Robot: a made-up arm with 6 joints.
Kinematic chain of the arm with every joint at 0, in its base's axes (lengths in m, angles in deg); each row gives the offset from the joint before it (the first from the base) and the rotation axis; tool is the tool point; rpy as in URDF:
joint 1: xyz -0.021 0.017 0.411 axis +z
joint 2: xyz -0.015 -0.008 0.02 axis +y
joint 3: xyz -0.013 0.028 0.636 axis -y
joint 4: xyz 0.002 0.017 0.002 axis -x
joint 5: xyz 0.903 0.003 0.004 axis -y
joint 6: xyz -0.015 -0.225 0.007 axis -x
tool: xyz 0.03 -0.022 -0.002 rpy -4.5 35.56 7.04
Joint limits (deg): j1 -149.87..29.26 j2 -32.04..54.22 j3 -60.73..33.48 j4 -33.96..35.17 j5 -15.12..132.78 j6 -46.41..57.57
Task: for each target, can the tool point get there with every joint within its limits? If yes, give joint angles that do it. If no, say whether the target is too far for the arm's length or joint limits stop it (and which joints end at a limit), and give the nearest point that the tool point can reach.
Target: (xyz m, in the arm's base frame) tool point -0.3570 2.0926 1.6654
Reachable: no: too far | nearest point -0.0625 0.2188 1.8026 | short by 1.902 m
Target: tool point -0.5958 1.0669 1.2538
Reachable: no: joint limits stop it (at a limit: joint 1, joint 2, joint 5) | nearest point -0.3872 0.0428 1.5444 | short by 1.085 m
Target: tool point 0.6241 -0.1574 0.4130
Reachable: yes | joints 1.93 4.61 -46.71 11.45 72.86 28.04
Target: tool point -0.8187 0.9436 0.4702
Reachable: no: joint limits stop it (at a limit: joint 1, joint 3, joint 5) | nearest point -0.4750 -0.0089 0.4998 | short by 1.013 m
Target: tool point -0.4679 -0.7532 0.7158
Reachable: yes | joints -107.01 6.07 -13.57 -16.56 99.63 1.27
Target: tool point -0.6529 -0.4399 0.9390
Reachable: yes | joints -129.31 -10.43 -21.74 8.77 55.75 23.55
